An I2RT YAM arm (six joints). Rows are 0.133 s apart.
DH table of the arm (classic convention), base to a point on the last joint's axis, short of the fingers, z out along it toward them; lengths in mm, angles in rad. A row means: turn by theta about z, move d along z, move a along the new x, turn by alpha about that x. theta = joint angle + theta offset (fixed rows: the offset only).
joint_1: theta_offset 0; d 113.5; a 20; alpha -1.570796
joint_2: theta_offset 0; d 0; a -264; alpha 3.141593
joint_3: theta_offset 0.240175; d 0; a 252.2; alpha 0
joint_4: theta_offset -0.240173; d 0; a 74; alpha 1.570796
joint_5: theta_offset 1.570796; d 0; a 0; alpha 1.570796
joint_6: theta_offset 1.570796; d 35.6; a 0; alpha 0
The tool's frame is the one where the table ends.
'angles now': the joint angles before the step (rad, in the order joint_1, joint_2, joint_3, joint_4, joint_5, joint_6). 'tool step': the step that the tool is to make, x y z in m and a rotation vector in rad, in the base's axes. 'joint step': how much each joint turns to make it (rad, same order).
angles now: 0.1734 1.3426 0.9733 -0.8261 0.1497 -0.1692
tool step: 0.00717 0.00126 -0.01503 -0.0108 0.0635 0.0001
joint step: 0.0000 0.0637 -0.0003 -0.0004 -0.0003 0.0000
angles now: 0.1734 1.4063 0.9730 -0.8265 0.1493 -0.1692
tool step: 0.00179 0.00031 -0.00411 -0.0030 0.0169 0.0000
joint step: 0.0000 0.0172 -0.0001 0.0001 0.0000 0.0000
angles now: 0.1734 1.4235 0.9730 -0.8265 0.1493 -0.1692
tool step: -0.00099 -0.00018 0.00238 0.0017 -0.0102 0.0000
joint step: 0.0000 -0.0099 0.0000 0.0004 0.0001 0.0000
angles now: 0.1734 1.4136 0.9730 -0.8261 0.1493 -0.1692
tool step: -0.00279 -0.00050 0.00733 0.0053 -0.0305 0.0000
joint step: 0.0000 -0.0287 0.0018 0.0005 0.0000 -0.0001
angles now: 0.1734 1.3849 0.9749 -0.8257 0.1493 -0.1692
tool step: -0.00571 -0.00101 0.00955 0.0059 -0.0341 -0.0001
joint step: 0.0000 -0.0423 0.0000 -0.0077 0.0001 0.0000
